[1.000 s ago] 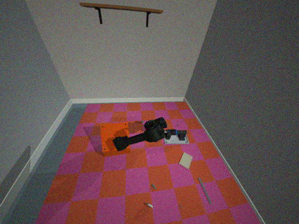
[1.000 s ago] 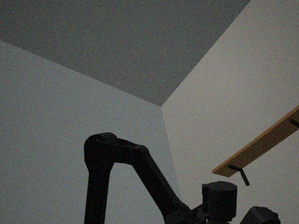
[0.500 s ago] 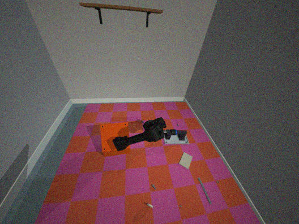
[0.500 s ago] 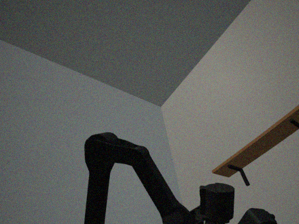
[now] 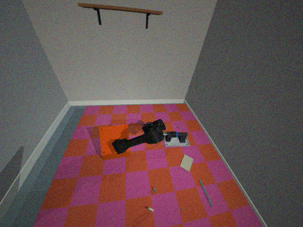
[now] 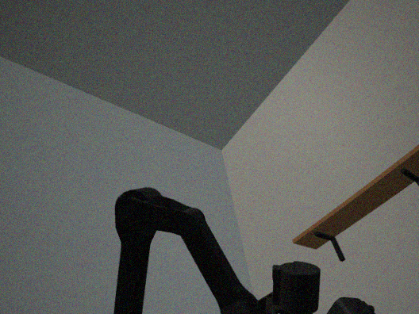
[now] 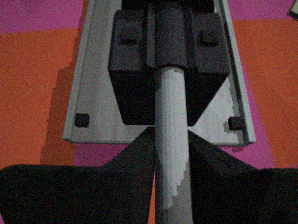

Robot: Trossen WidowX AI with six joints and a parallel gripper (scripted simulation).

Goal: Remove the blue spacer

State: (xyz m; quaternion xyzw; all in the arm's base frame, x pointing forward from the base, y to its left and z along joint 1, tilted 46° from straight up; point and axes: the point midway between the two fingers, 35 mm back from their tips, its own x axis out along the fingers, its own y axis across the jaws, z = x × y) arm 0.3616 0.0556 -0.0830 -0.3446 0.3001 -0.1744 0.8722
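Right now the grey shaft is 6 cm ahead of my gripper tip, 2 cm above it and 1 cm to the right of it. Round my gripper tip: blue spacer: 10 cm ahead, 2 cm above, 1 cm to the right; then fixture: 13 cm ahead, 1 cm to the right, 1 cm below; then cream card: 24 cm to the right, 14 cm ahead, 5 cm below.
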